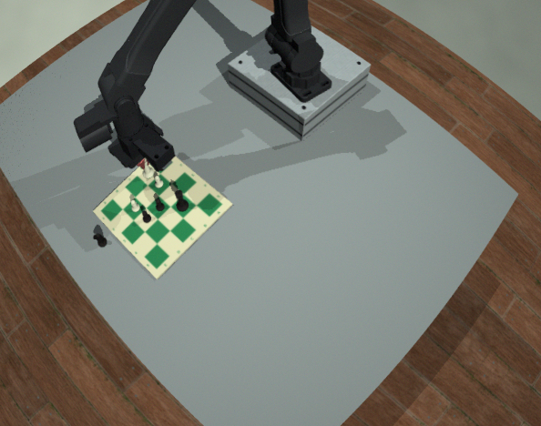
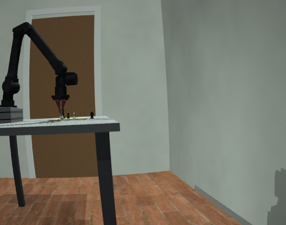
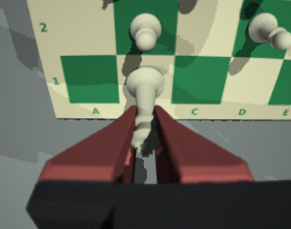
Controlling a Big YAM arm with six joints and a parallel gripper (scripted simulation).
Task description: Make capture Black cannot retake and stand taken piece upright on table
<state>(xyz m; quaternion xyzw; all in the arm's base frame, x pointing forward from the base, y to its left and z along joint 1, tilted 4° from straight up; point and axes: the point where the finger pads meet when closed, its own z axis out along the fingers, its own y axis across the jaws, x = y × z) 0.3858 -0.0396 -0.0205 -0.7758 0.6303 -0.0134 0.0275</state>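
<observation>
Right now the tall white piece is 1 cm to the left of my hand. Round my hand: black piece: 17 cm ahead, 8 cm to the left, 3 cm below; green-and-cream chessboard: 9 cm to the left, 4 cm below, 2 cm ahead.
</observation>
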